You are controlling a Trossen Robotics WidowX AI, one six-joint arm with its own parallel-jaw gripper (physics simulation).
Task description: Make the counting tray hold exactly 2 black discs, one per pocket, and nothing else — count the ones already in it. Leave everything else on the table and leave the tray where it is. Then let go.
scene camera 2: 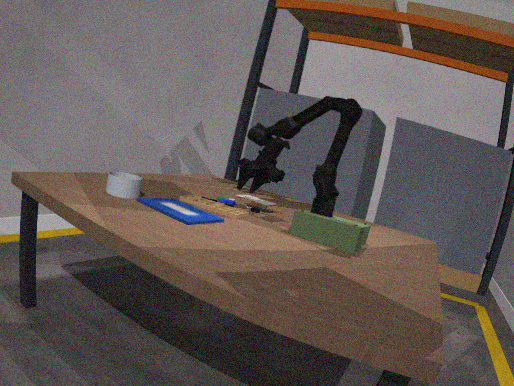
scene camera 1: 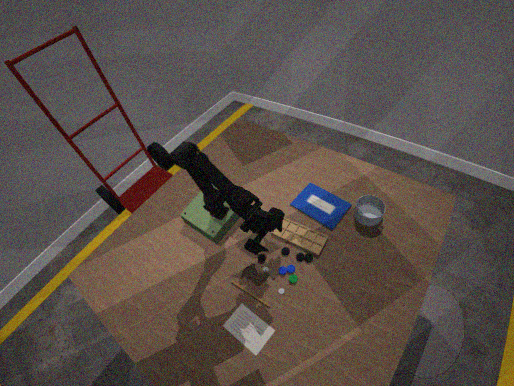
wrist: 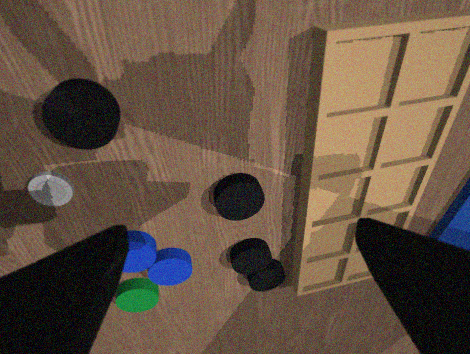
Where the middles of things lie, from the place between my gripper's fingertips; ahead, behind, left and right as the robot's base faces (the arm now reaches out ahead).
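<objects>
The green disc (wrist: 137,294) is 8 cm to the right of my hand and 12 cm ahead of it, and it sits 6 cm below. For the grey bowl (scene camera 2: 124,185), I count from my hand 32 cm to the left, 28 cm ahead and 4 cm below. Then there is the tan counting tray (scene camera 1: 292,232): my hand is 10 cm to the right of it, 6 cm above it and 6 cm short of it.
</objects>
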